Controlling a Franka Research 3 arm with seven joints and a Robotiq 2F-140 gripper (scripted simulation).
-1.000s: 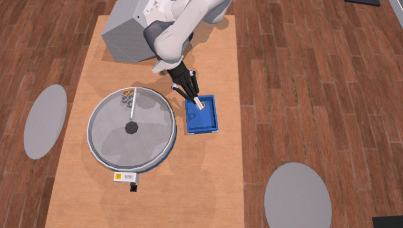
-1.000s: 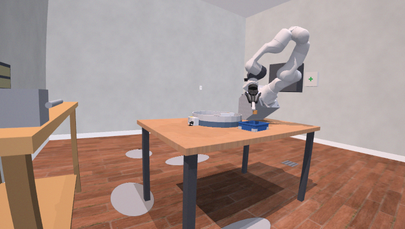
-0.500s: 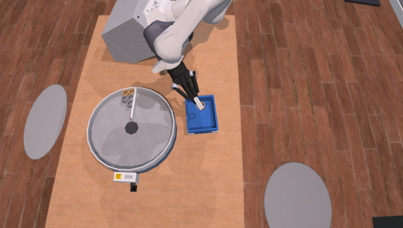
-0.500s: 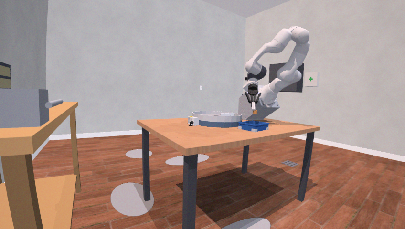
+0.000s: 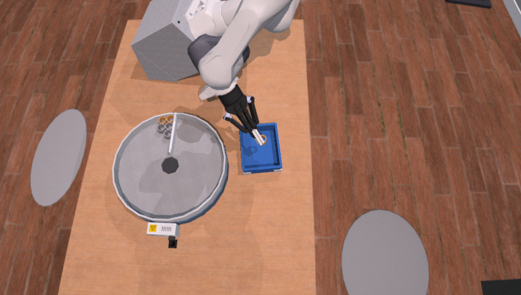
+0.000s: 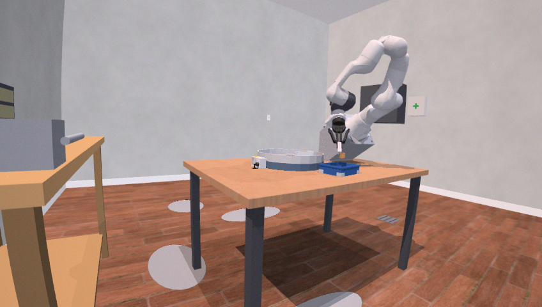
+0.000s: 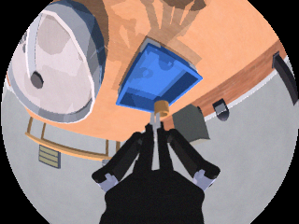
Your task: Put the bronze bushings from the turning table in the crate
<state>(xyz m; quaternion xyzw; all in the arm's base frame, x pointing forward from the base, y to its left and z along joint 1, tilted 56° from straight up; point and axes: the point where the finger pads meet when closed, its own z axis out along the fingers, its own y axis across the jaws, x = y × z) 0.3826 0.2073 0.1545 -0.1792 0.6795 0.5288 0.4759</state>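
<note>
Right now the blue crate is 110 mm below my hand and 10 mm to the left of it. The rest, counted from my hand: round grey turning table: 310 mm to the right, 110 mm ahead, 90 mm below.
</note>
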